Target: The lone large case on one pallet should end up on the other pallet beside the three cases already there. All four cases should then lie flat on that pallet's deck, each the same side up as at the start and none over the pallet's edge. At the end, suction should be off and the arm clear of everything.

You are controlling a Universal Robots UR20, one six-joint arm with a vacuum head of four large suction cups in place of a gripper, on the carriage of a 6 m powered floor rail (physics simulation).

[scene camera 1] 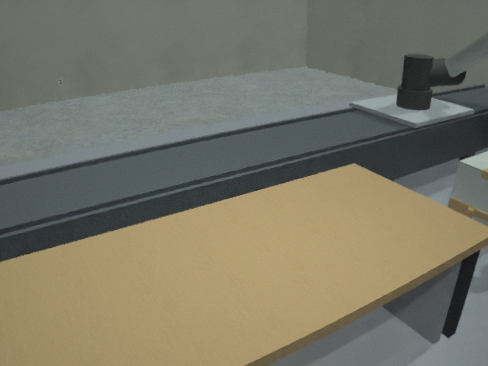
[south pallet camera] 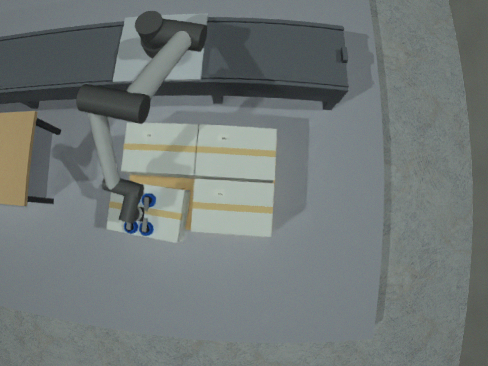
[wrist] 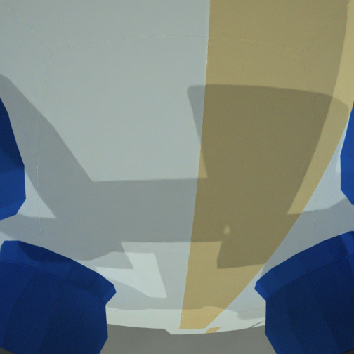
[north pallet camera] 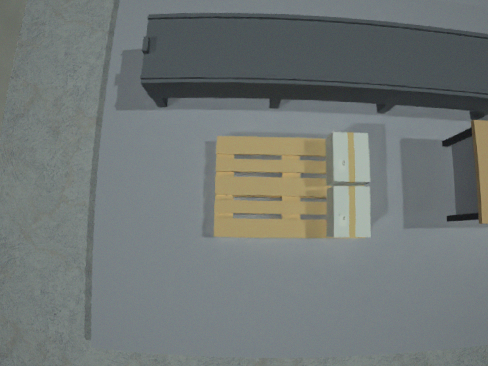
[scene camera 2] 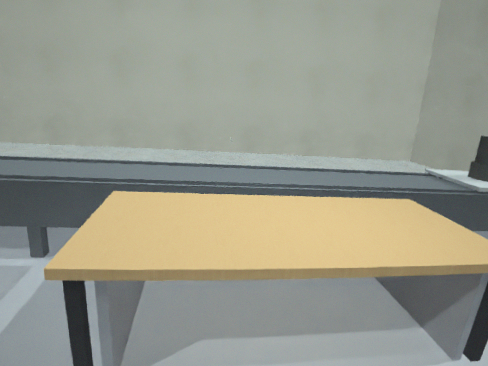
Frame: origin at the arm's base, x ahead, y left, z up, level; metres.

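Seen in the pictures: arm's base, origin of its link: (scene camera 1: 412, 105) (south pallet camera: 159, 45) (scene camera 2: 483, 178).
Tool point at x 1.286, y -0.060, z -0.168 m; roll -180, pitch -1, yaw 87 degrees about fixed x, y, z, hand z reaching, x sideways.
Observation:
Offsets run from my tool point to a thing's top centre. "spot": to the spot under its first point. Level surfaces: height alone.
My suction head (south pallet camera: 140, 214) (wrist: 177, 230), with blue cups, is on top of the large white case @(0.026 m left, 0.026 m back, 0.029 m up) (south pallet camera: 167, 200) (wrist: 125, 110) with a tan tape band and holds it. The held case is over the front-left corner area of the south pallet (south pallet camera: 159, 180), turned slightly against the others, its left end reaching further left. I cannot tell its exact height or whether it touches the deck. Three similar cases lie flat there: back left (south pallet camera: 160, 162), back right (south pallet camera: 235, 165) and front right (south pallet camera: 232, 220). A narrow strip of deck shows between the held case and the front-right case.
The north pallet (north pallet camera: 270, 229) bears two white cases (north pallet camera: 342, 155) (north pallet camera: 342, 220) at its right end. A wooden table @(0.128 m up) (scene camera 1: 240, 260) (scene camera 2: 250, 235) stands between the pallets, left of the held case in the south view. The arm's carriage (south pallet camera: 127, 60) sits on the rail (south pallet camera: 280, 50). Part of a white case @(spot: 0.188 m right, 0.593 m back, 0.100 m down) (scene camera 1: 470, 180) shows beyond the table.

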